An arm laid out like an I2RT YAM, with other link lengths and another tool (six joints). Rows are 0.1 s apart.
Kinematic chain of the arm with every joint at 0, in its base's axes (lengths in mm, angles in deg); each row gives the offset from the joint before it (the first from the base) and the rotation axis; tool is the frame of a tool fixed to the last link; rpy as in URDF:
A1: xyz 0 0 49.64 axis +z
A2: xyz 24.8 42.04 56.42 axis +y
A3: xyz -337.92 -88.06 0 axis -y
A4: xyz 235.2 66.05 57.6 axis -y
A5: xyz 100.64 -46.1 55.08 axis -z
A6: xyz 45.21 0 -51.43 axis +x
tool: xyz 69 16 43 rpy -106.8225 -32.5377 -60.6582
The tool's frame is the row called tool.
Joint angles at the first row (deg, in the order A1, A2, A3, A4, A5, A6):
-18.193, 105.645, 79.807, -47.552, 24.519, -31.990
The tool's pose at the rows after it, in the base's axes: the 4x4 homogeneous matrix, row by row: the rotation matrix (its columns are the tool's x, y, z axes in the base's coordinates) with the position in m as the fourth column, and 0 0 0 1 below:
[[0.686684 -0.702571 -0.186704 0.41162], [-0.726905 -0.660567 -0.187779 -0.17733], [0.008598 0.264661 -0.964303 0.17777], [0 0 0 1]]
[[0.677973 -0.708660 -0.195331 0.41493], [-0.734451 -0.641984 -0.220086 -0.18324], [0.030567 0.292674 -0.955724 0.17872], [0 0 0 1]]
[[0.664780 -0.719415 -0.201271 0.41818], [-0.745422 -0.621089 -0.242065 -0.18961], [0.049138 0.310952 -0.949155 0.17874], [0 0 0 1]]
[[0.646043 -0.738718 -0.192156 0.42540], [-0.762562 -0.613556 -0.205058 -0.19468], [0.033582 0.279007 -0.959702 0.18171], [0 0 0 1]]
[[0.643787 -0.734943 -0.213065 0.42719], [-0.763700 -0.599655 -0.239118 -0.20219], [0.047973 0.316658 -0.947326 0.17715], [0 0 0 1]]
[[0.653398 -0.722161 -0.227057 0.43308], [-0.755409 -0.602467 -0.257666 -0.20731], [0.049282 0.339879 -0.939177 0.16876], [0 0 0 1]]
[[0.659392 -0.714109 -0.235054 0.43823], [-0.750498 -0.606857 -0.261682 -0.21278], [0.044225 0.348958 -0.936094 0.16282], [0 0 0 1]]
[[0.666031 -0.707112 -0.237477 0.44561], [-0.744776 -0.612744 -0.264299 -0.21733], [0.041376 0.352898 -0.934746 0.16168], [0 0 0 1]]
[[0.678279 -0.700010 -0.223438 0.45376], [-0.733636 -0.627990 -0.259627 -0.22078], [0.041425 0.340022 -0.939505 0.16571], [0 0 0 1]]
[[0.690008 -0.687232 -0.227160 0.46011], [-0.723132 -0.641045 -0.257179 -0.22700], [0.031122 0.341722 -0.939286 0.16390], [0 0 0 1]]
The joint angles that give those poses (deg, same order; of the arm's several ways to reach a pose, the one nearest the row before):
-18.192, 105.993, 80.066, -47.812, 24.347, -32.167
-18.193, 106.696, 81.029, -47.814, 26.535, -32.081
-18.368, 107.487, 81.908, -47.724, 28.208, -31.641
-19.069, 108.982, 84.974, -49.737, 26.373, -30.238
-19.337, 110.036, 85.343, -49.136, 28.643, -31.023
-19.510, 111.705, 85.868, -47.992, 29.619, -32.340
-19.948, 113.200, 86.834, -47.463, 29.705, -33.394
-20.214, 114.689, 88.938, -47.898, 29.620, -34.275
-20.566, 115.661, 91.313, -48.340, 28.566, -35.505
-21.181, 117.243, 93.593, -48.862, 27.949, -37.087

